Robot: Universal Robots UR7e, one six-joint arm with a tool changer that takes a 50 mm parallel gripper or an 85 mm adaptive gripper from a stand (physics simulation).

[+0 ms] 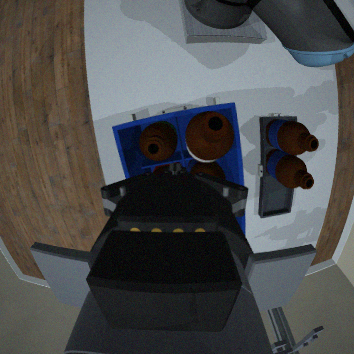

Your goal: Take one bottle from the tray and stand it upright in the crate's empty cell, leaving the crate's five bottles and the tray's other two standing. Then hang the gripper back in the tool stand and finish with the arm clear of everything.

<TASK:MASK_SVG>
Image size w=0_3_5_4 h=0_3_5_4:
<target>brown bottle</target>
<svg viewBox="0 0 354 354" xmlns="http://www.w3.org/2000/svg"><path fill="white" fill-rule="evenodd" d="M211 110L195 114L189 120L185 129L185 142L188 153L193 159L204 163L214 161L226 154L232 146L234 132L230 121L221 113Z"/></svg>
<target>brown bottle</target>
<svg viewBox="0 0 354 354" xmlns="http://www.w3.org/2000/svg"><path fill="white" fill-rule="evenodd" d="M168 121L160 120L153 122L141 131L139 135L139 148L147 158L160 161L167 159L175 151L177 146L176 128Z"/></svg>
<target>adaptive gripper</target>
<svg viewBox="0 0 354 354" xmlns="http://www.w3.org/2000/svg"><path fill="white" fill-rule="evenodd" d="M29 248L42 275L58 301L80 308L90 290L85 278L108 233L112 229L163 232L221 231L225 234L242 282L241 286L253 295L259 311L283 306L288 303L316 253L316 249L312 244L253 253L235 216L240 217L244 215L248 188L201 171L195 172L193 176L192 173L186 171L186 167L180 166L180 163L169 163L169 166L163 167L163 171L156 173L155 176L153 172L147 171L100 187L104 214L110 217L90 251L60 247L36 241Z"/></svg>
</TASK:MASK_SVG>
